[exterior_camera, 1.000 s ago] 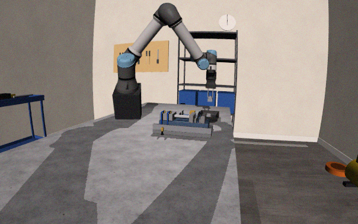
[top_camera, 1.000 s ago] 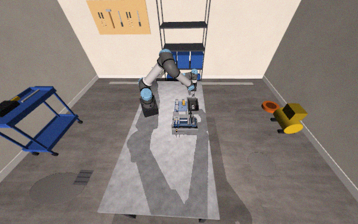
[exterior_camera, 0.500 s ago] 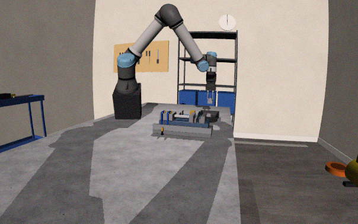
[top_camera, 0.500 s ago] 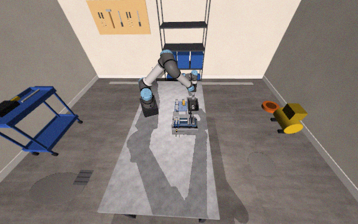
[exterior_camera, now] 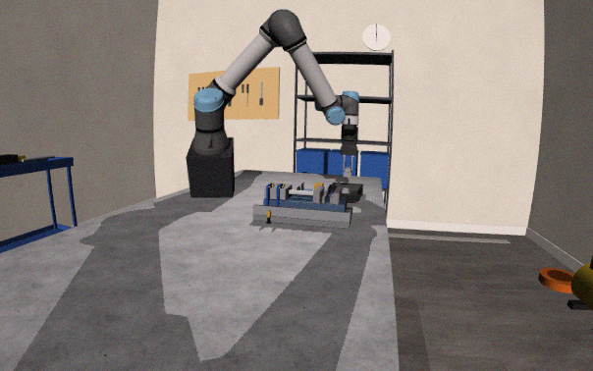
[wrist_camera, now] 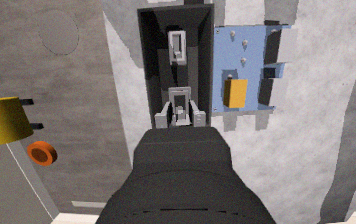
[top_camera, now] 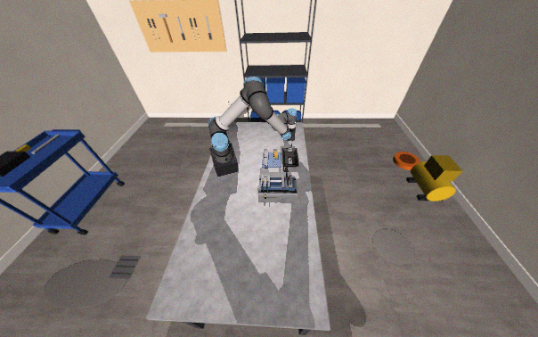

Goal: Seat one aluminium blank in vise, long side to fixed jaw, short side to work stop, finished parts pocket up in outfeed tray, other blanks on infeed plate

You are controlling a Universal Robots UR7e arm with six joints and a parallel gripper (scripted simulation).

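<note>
The brass blank is 12 cm behind my hand, 2 cm to the right of it and 10 cm below it. Also, from my hand: vise (8 cm behind, 38 cm to the right, 9 cm below).
</note>
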